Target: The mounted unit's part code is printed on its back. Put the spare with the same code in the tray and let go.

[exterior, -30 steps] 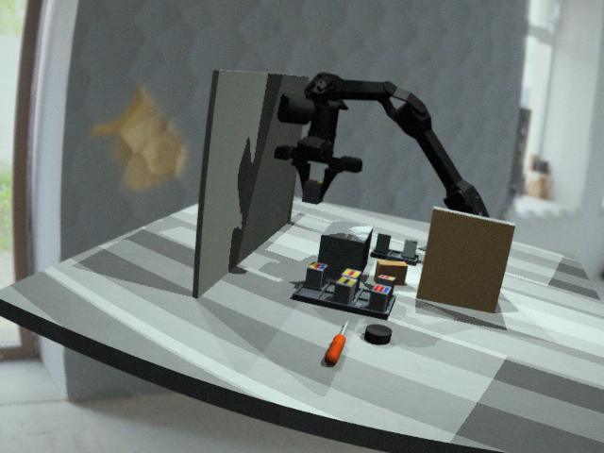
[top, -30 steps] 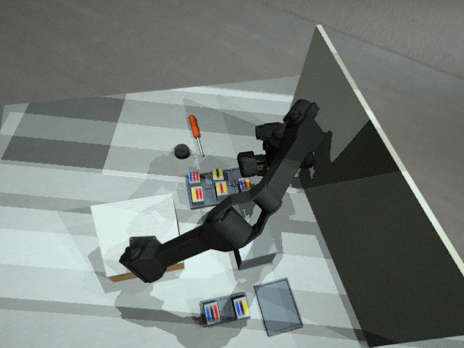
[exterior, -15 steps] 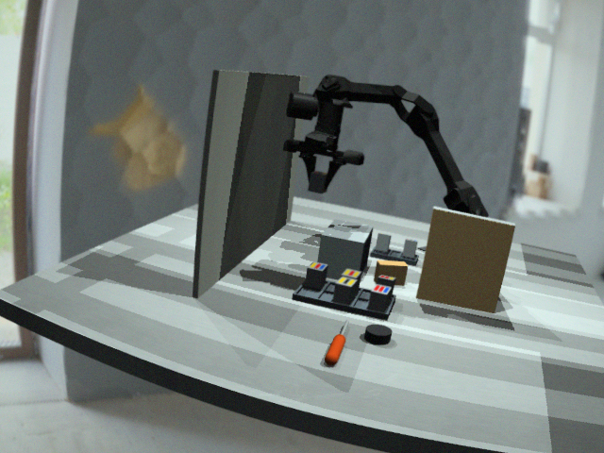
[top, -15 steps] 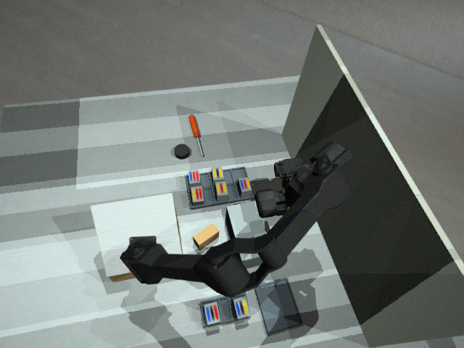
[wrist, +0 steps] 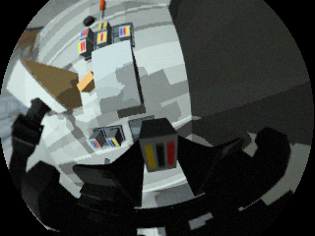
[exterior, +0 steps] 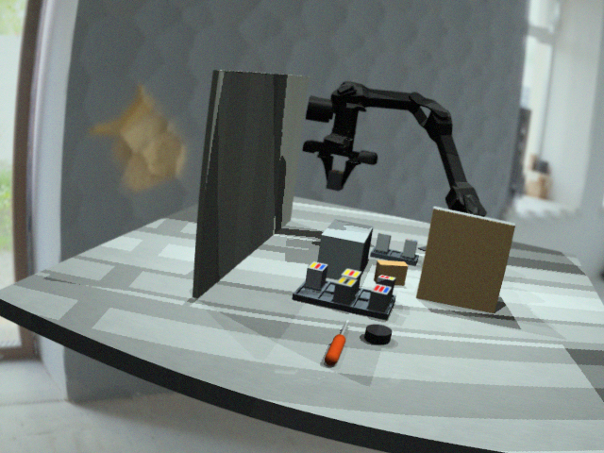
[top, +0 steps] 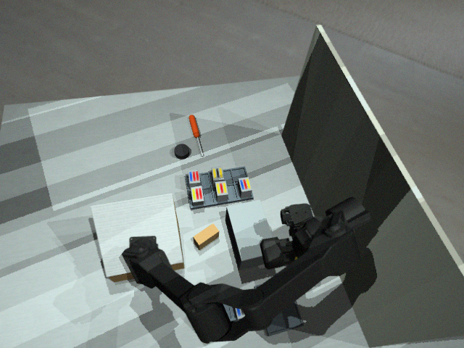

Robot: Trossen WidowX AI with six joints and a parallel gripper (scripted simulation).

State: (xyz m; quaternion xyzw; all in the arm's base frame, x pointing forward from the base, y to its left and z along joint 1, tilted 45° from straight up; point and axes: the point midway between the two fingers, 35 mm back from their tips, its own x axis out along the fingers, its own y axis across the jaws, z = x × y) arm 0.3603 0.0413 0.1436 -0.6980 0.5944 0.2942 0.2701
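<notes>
The grey tray lies 17 cm below my gripper tip, 8 cm to the right of it and 3 cm behind it. Also, from my gripper tip: brown box (21 cm behind, 15 cm below, 12 cm to the left); wall panel (15 cm ahead, 14 cm to the left, 5 cm above); tall grey block (13 cm below, 12 cm to the left, 9 cm behind).
</notes>
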